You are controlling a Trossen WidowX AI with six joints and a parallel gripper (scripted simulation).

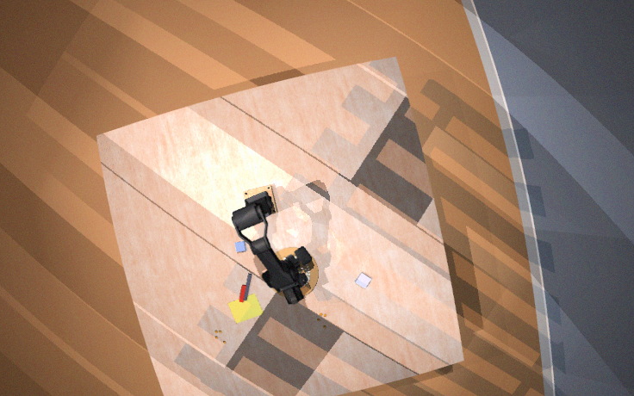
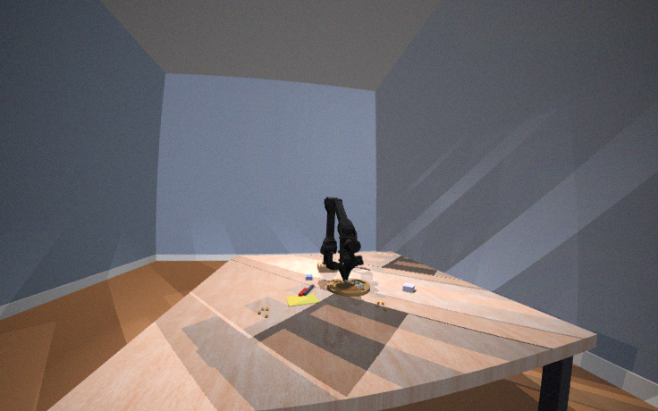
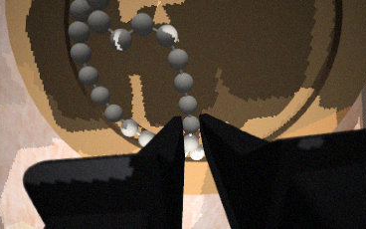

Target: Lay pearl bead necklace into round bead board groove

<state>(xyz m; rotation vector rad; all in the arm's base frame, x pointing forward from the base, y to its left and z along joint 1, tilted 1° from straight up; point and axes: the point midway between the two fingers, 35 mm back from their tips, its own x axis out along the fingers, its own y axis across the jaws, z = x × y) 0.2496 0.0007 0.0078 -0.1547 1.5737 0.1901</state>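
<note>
The round bead board lies 40 mm ahead of my gripper tip and 10 mm below it. The rest, counted from my gripper tip: blue block (130 mm behind, 150 mm to the right, 10 mm below); yellow note (110 mm ahead, 240 mm to the right, 20 mm below); red marker (40 mm ahead, 200 mm to the right, 10 mm below).
</note>
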